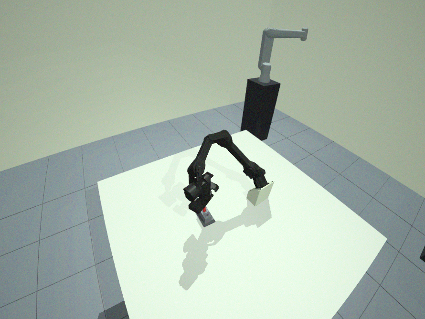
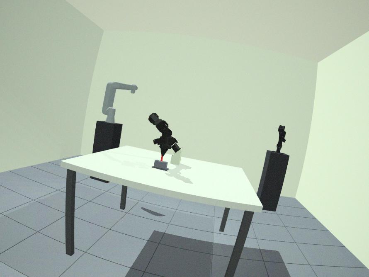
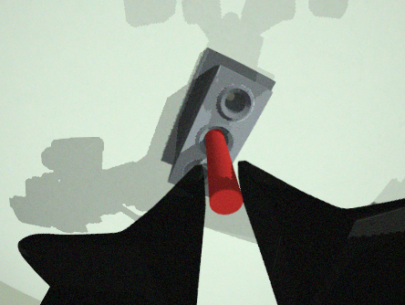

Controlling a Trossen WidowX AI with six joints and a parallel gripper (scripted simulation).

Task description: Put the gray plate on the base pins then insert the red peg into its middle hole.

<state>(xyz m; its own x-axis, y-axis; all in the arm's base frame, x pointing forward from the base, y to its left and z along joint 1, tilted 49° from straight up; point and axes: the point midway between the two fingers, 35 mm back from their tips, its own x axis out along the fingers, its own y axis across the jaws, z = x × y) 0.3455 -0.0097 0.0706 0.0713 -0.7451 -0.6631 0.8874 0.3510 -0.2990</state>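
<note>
Now: the red peg 10 mm below my gripper tip. From my gripper tip the other things lie so: gray plate 50 mm below.
</note>
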